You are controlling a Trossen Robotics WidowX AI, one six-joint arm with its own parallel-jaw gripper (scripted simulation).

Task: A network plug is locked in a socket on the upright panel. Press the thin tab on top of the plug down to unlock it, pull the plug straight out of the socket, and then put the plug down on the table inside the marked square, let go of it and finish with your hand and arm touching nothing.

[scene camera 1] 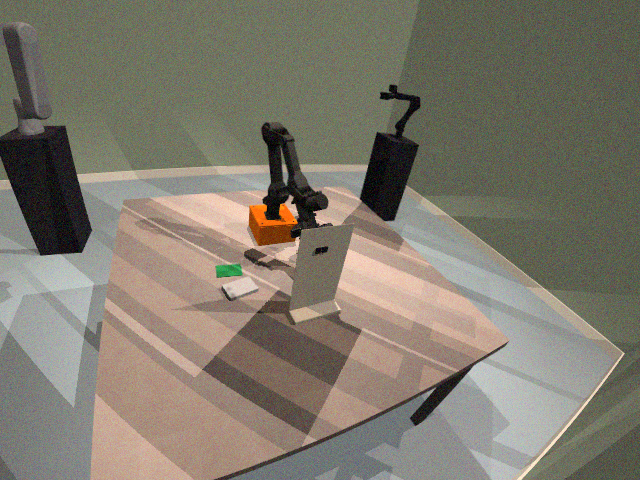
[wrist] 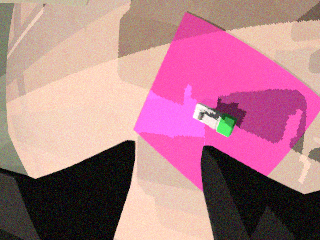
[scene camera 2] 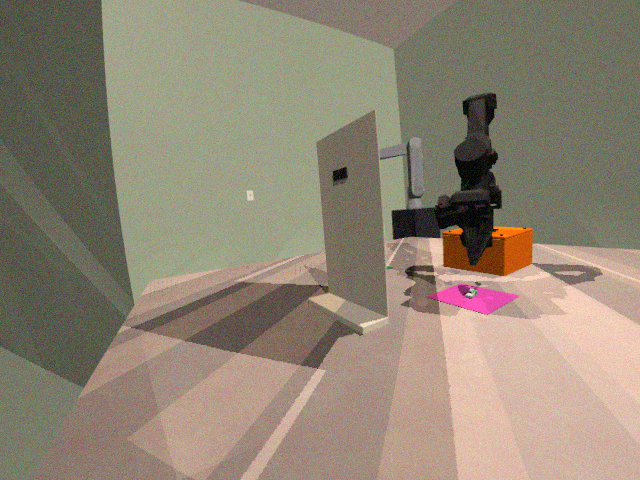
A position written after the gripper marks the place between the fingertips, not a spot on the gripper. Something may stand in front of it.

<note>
In view: the gripper (scene camera 2: 472,261), a network plug (wrist: 223,123) and an upright panel (scene camera 2: 349,167).
The gripper shows as well in the wrist view (wrist: 168,152). The upright panel also shows in scene camera 1 (scene camera 1: 322,251). Scene camera 1 misses the network plug, which is hidden by the upright panel.
</note>
